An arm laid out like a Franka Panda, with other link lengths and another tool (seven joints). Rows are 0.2 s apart.
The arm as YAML. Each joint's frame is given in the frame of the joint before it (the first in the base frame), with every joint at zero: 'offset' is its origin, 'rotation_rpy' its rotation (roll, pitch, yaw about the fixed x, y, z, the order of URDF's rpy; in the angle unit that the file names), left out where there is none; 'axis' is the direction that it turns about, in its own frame. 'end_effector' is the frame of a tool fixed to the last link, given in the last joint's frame.
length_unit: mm
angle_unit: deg
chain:
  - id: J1
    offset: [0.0, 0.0, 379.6]
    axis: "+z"
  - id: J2
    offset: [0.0, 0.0, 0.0]
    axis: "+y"
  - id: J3
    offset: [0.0, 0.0, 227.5]
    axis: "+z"
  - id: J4
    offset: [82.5, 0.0, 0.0]
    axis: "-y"
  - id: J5
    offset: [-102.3, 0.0, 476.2]
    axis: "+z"
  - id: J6
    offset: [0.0, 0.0, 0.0]
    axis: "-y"
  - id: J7
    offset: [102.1, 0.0, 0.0]
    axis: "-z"
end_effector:
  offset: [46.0, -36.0, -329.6]
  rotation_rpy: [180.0, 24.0, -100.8]
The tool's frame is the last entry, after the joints.
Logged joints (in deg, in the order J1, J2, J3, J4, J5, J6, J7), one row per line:
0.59, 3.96, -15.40, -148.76, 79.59, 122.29, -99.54
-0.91, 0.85, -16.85, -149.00, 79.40, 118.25, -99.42
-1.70, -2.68, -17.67, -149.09, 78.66, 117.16, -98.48
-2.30, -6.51, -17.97, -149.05, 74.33, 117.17, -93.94
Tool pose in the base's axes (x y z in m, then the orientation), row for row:
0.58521, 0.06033, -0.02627, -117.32, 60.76, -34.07
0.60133, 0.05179, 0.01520, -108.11, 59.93, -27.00
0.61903, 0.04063, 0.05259, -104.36, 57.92, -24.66
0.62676, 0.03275, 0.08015, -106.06, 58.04, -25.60
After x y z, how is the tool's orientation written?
As angles about the fixed x, y, z axes (roll, pitch, yaw), in degrees.
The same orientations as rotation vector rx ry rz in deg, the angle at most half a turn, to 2 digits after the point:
-84.89, 63.23, 38.09
-81.87, 59.89, 36.62
-81.07, 57.99, 34.33
-81.95, 58.38, 34.74

